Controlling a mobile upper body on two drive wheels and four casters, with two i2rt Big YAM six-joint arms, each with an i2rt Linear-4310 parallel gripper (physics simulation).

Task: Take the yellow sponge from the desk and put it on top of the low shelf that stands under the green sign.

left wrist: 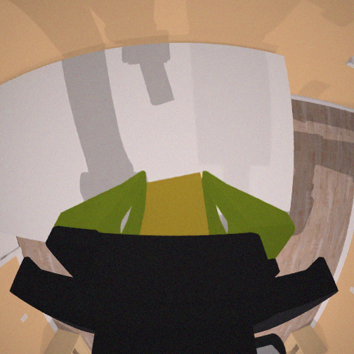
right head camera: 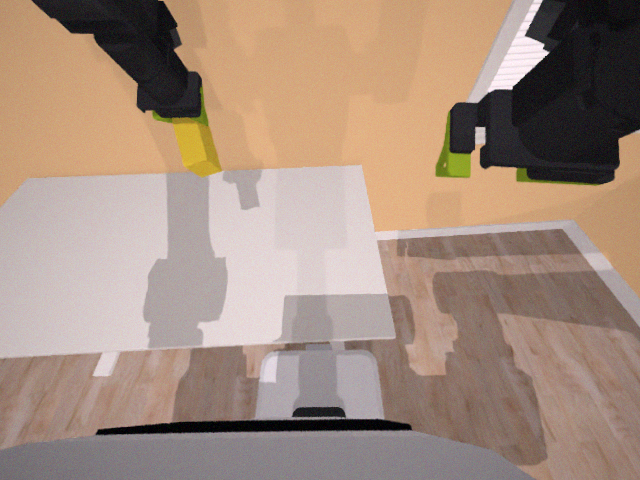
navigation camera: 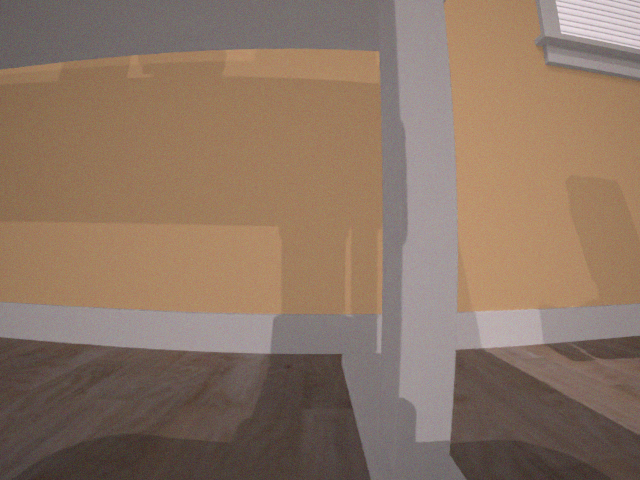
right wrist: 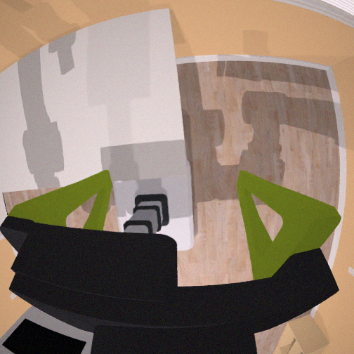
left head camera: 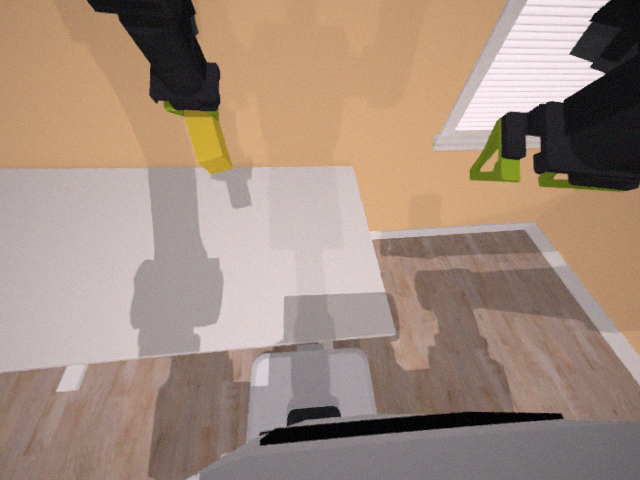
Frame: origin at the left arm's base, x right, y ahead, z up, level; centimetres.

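Where they show: right gripper, fingertip midpoint: point(right head camera: 476, 173) point(left head camera: 505, 178).
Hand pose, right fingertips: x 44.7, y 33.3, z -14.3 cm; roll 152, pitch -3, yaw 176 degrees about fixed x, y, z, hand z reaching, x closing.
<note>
Things, the pixels of their top centre, and the offset from my right fingertips. "pt": a spot on its surface instead. Level surfaces: height alone.
- yellow sponge at its top centre: point(left head camera: 199, 112) point(right head camera: 184, 119) dx -43.6, dy +20.0, dz -3.3 cm
- white desk at its surface level: dz -54.7 cm
- blinded window at a spot on its surface: point(left head camera: 532, 67) pt dx +63.1, dy +78.7, dz -15.9 cm
- desk leg at a spot on its surface: point(navigation camera: 426, 206) pt dx -13.7, dy +27.2, dz -100.0 cm
- Wooden floor at its surface level: dz -126.7 cm
The yellow sponge point(left head camera: 207, 142) point(right head camera: 195, 145) point(left wrist: 175, 206) is clamped between the green fingers of my left gripper point(left wrist: 173, 178), which is shut on it. The gripper holds it up in the air above the back part of the white desk point(left head camera: 77, 258) point(right head camera: 93, 248) point(left wrist: 40, 130) point(right wrist: 75, 100), with the sponge's free end pointing down. My right gripper point(left head camera: 527, 178) point(right head camera: 491, 174) point(right wrist: 174, 177) is open, its fingers wide apart, high up to the right of the desk. The low shelf and the green sign do not show in these views.
An orange wall point(left head camera: 310, 103) stands behind the desk, with a blinded window point(left head camera: 532, 67) at the upper right. A desk leg point(navigation camera: 426, 206) stands close in front of the navigation camera. My grey base point(left head camera: 439, 449) is at the desk's front edge. Wooden floor point(left head camera: 558, 361) lies to the right.
</note>
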